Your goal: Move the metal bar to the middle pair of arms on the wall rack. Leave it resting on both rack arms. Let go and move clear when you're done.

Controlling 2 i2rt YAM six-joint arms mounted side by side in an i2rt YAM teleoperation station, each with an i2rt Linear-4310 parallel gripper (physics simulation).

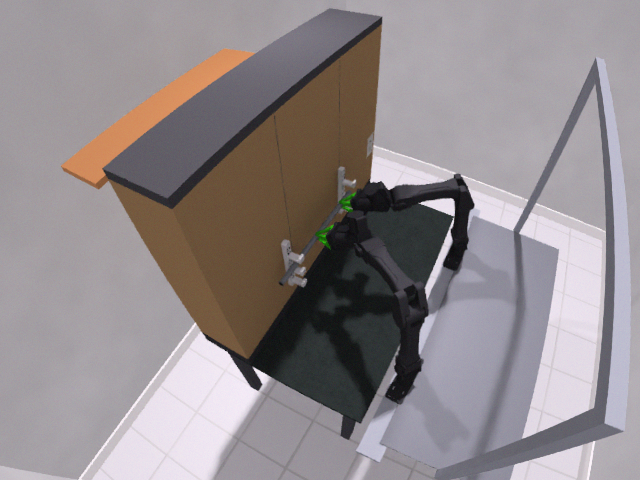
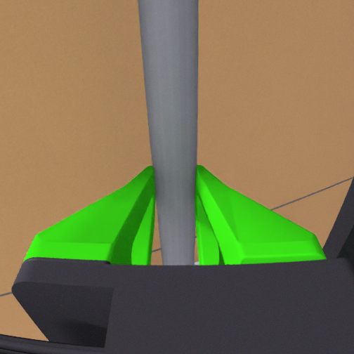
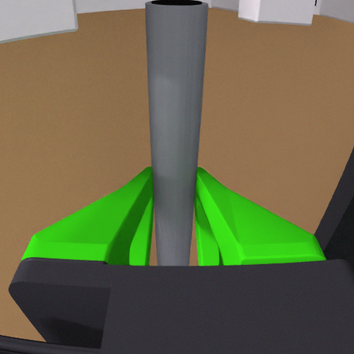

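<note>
The grey metal bar [image 1: 311, 246] [image 2: 171, 100] [image 3: 176, 100] runs along the wall, in both grippers. My left gripper [image 1: 320, 236] [image 2: 174, 176] is shut on it near its middle. My right gripper [image 1: 343, 203] [image 3: 173, 178] is shut on it near its far end. The wall rack's lower-left bracket [image 1: 285, 249] has white arms. The bar's near end passes between its top arm [image 1: 296, 257] and the lower arms [image 1: 299, 281]; contact is unclear. The upper-right bracket [image 1: 341, 176] is partly hidden by my right gripper, and its lower arms are hard to see. White rack parts [image 3: 37, 19] show beyond the bar's end.
The brown wall panel [image 1: 227, 248] stands behind the bar, with a dark top [image 1: 248, 87]. The dark green table [image 1: 320, 341] lies below both arms. A white outlet plate [image 1: 370, 145] is on the wall beyond the upper-right bracket. A grey frame [image 1: 615, 206] stands at the right.
</note>
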